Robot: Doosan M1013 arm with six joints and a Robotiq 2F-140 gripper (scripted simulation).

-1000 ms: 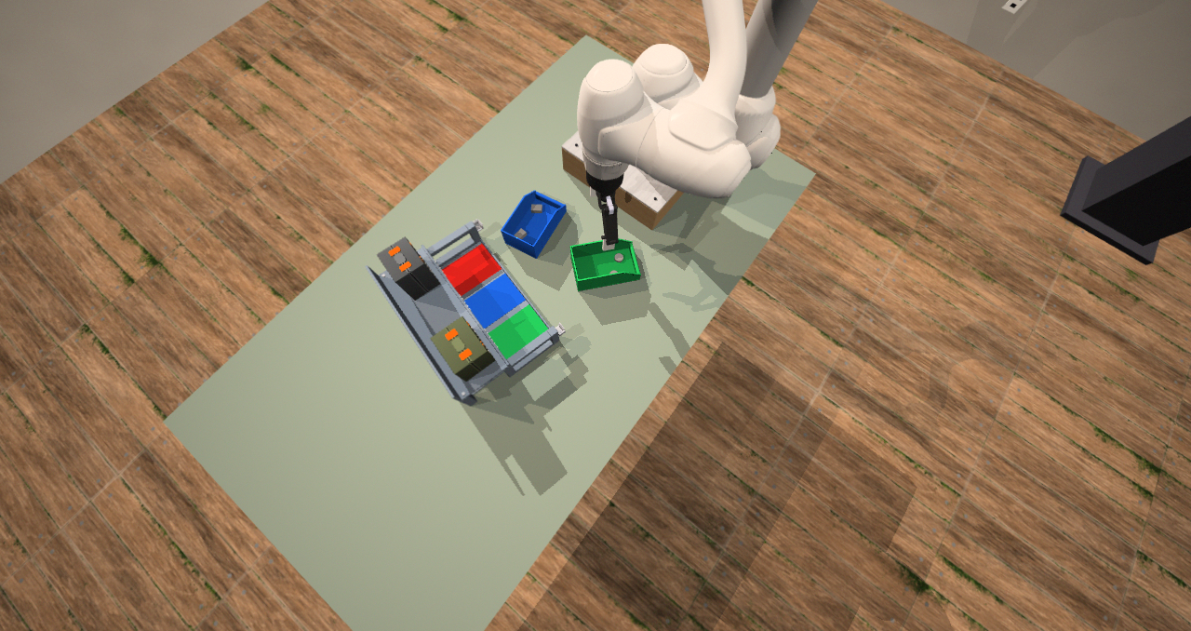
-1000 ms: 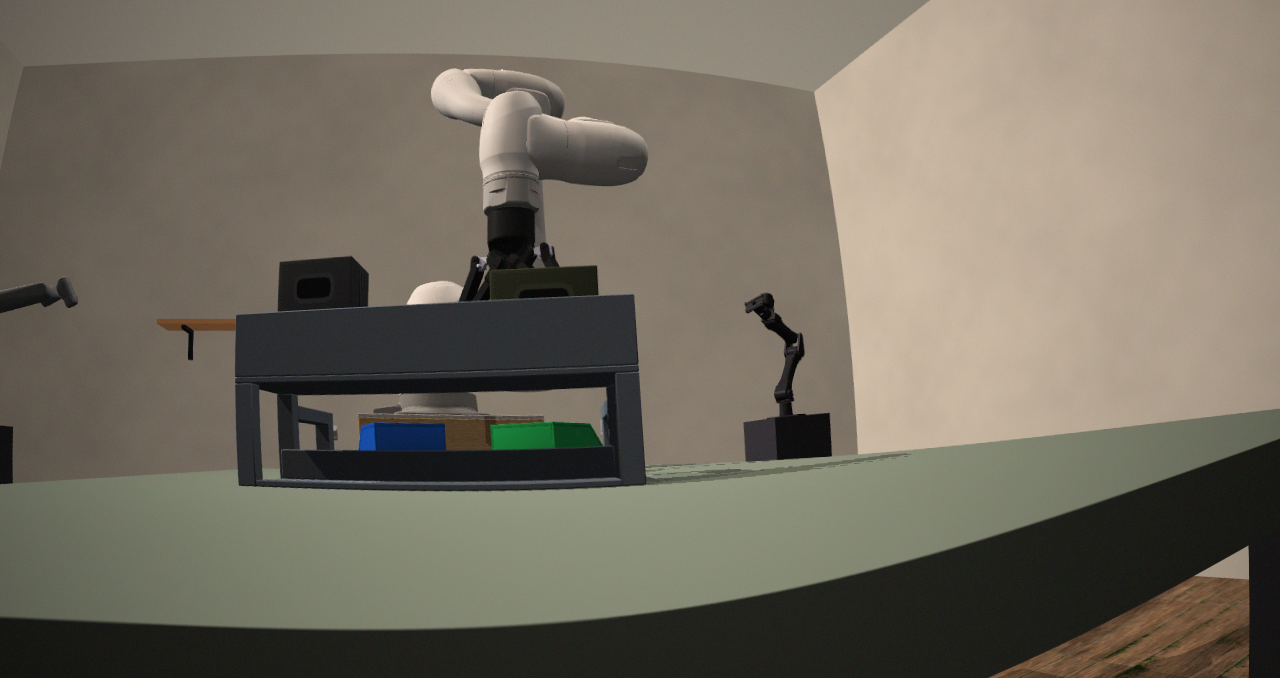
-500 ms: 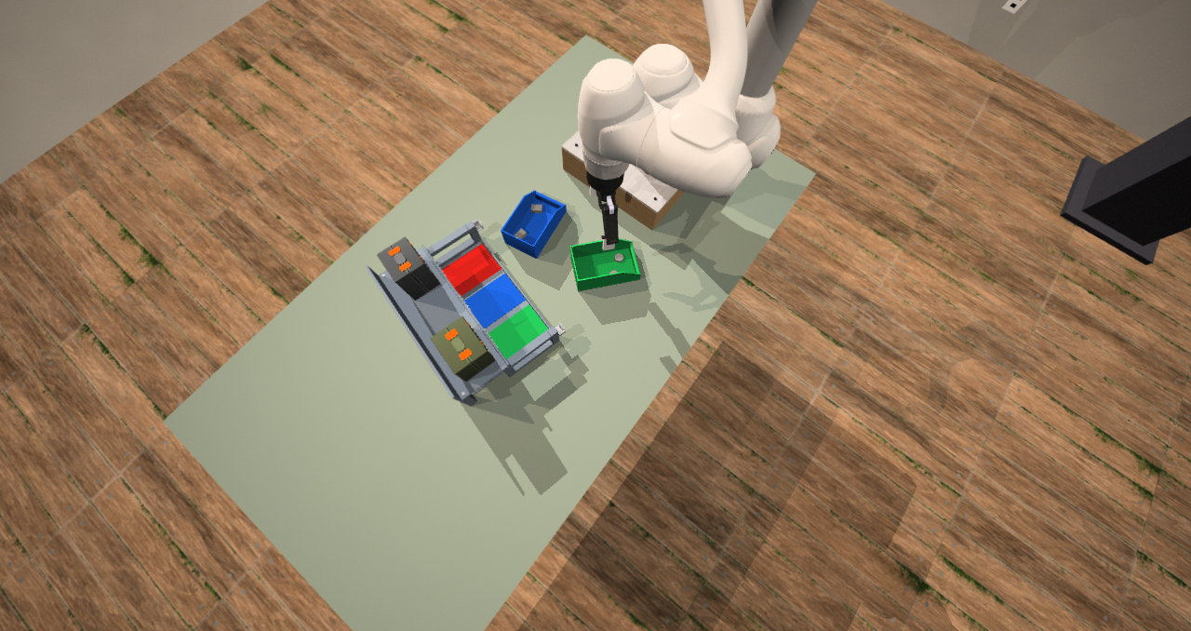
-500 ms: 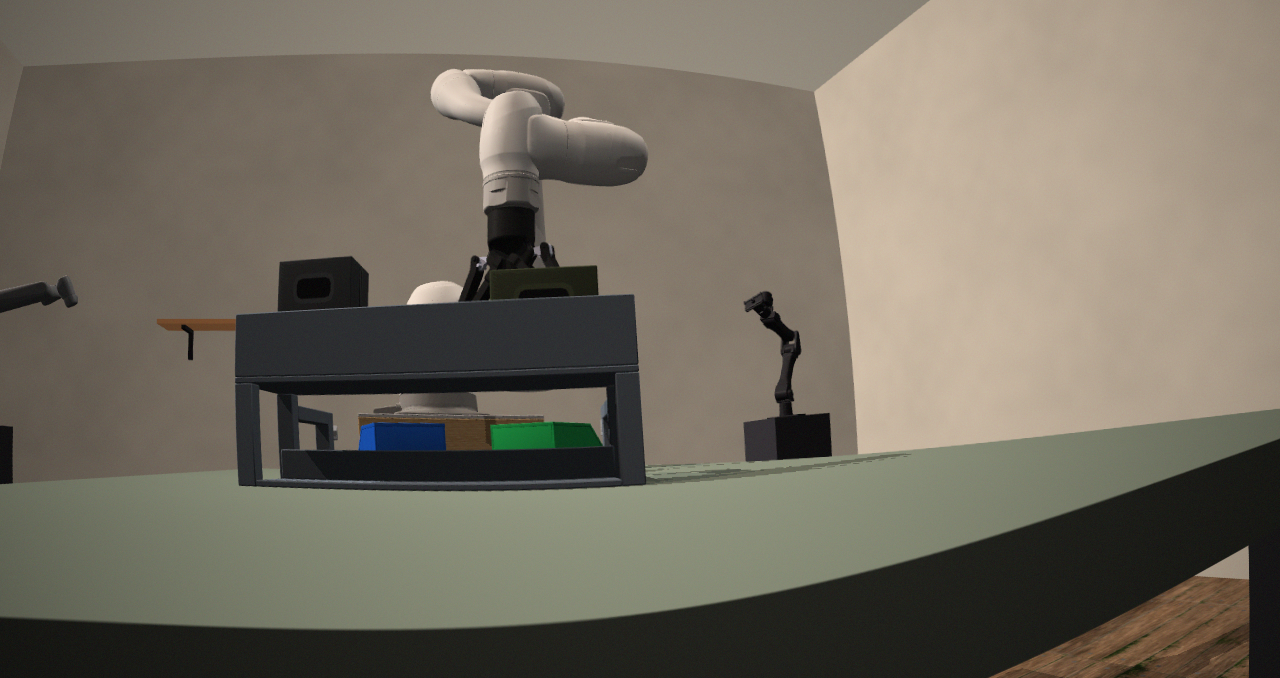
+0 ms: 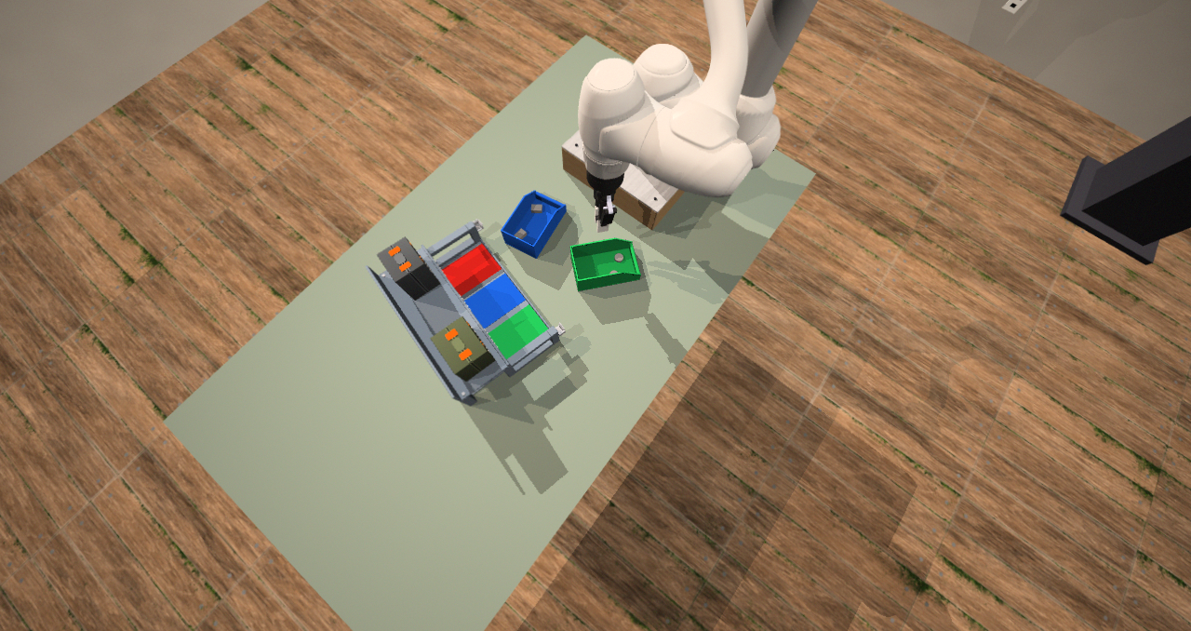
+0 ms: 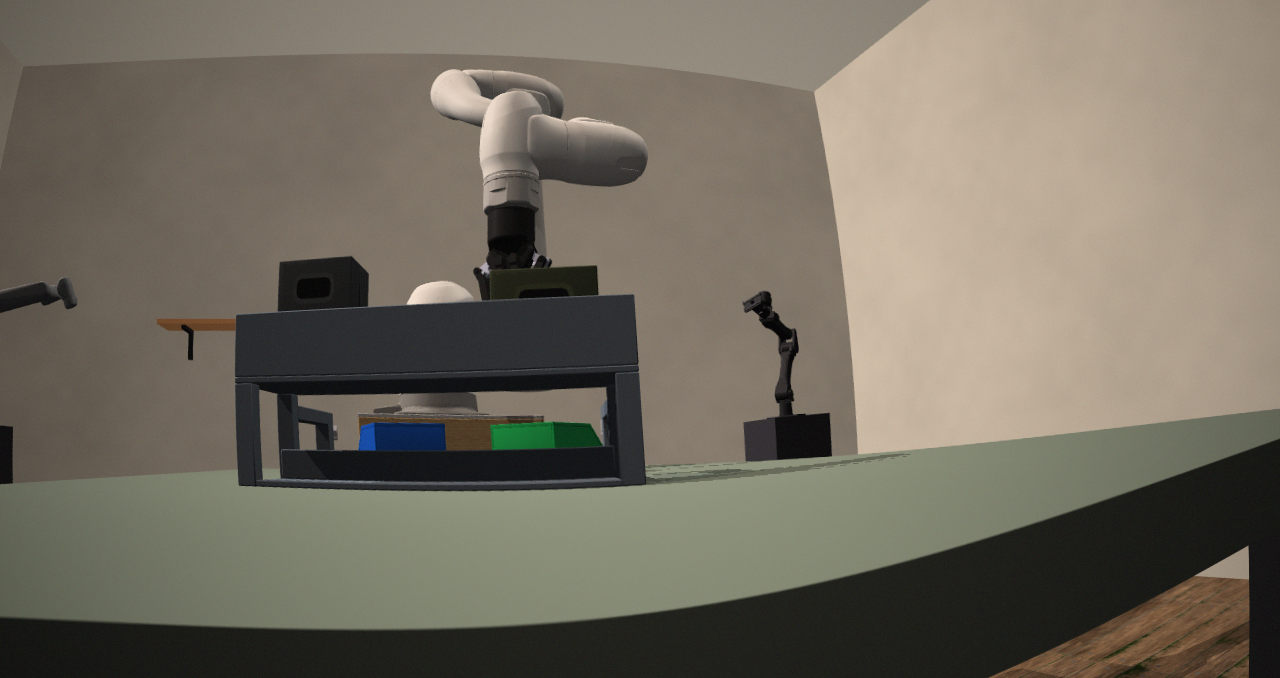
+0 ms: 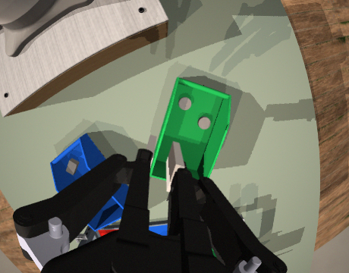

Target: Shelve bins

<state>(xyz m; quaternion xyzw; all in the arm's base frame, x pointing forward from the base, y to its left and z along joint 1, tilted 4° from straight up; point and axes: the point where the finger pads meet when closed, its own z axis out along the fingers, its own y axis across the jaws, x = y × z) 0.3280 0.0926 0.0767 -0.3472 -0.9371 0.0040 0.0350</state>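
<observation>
The green bin lies 15 cm below my hand, 4 cm to the left of it and 3 cm ahead of it. Also, from my hand: black box 37 cm ahead, 28 cm to the right, 3 cm below; olive box 43 cm ahead, 5 cm to the right, 4 cm below; blue bin 19 cm to the right, 15 cm below, 5 cm ahead.
</observation>
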